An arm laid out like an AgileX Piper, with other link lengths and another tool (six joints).
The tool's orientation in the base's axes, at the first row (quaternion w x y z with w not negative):
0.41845 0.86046 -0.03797 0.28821
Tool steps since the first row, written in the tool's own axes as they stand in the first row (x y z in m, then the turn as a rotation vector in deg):
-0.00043 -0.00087 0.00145 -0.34 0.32 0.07
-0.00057 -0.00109 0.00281 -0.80 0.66 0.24
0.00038 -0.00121 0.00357 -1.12 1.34 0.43
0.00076 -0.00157 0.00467 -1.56 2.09 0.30
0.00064 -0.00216 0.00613 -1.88 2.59 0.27
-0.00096 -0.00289 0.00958 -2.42 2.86 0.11
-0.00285 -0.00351 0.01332 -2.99 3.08 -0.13
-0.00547 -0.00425 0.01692 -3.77 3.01 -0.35
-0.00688 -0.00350 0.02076 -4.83 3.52 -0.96
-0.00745 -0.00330 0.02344 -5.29 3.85 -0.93
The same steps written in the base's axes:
0.00058 -0.00059 -0.00154 -0.35 -0.32 0.01
0.00116 -0.00148 -0.00242 -0.76 -0.75 -0.08
0.00234 -0.00180 -0.00237 -1.14 -1.38 0.14
0.00328 -0.00232 -0.00295 -1.80 -1.85 0.49
0.00404 -0.00304 -0.00414 -2.23 -2.21 0.69
0.00454 -0.00541 -0.00716 -2.84 -2.36 0.67
0.00489 -0.00811 -0.01040 -3.49 -2.42 0.64
0.00461 -0.01077 -0.01404 -4.22 -2.35 0.28
0.00499 -0.01435 -0.01612 -5.54 -2.41 0.37
0.00570 -0.01657 -0.01757 -6.01 -2.73 0.35

